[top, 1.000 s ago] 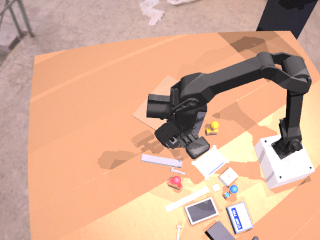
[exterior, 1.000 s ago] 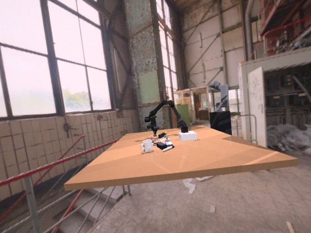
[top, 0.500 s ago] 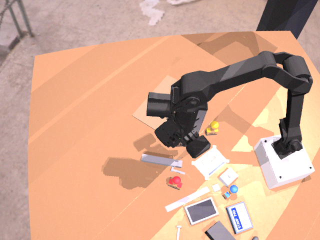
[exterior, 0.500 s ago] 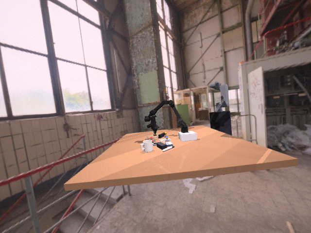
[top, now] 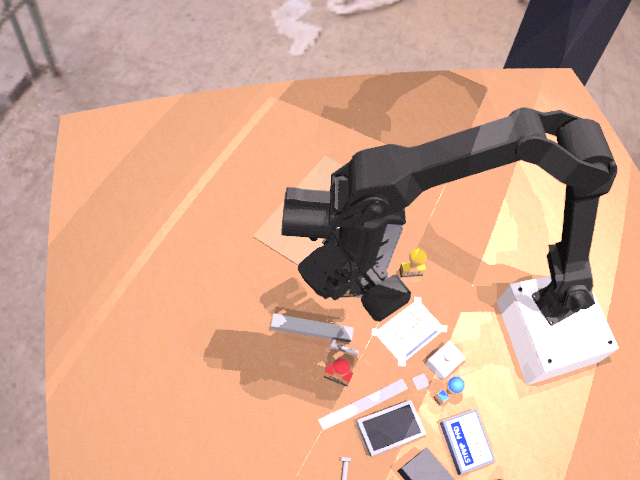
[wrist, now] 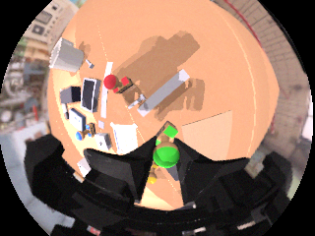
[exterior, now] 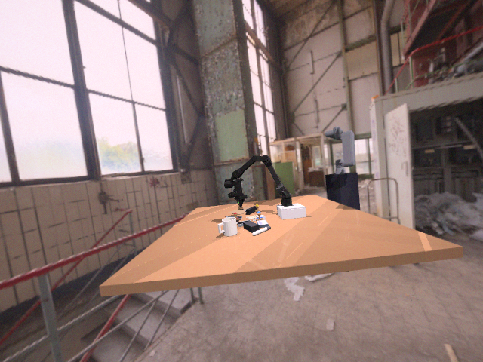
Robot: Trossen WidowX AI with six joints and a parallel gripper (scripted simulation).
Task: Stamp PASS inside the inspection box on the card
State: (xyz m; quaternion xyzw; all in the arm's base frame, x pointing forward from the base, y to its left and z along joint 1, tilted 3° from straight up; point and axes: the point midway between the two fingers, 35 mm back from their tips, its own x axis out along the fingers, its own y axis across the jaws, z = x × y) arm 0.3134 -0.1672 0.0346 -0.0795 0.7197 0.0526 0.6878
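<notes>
My gripper tip is now 2 cm short of the ink pad, 22 cm to the right of it and 7 cm above it. Also, from my gripper tip: grey bar: 6 cm ahead, 2 cm to the left, 7 cm below; red stamp: 6 cm ahead, 11 cm to the left, 5 cm below; green-knobbed stamp: right at my gripper tip.
</notes>
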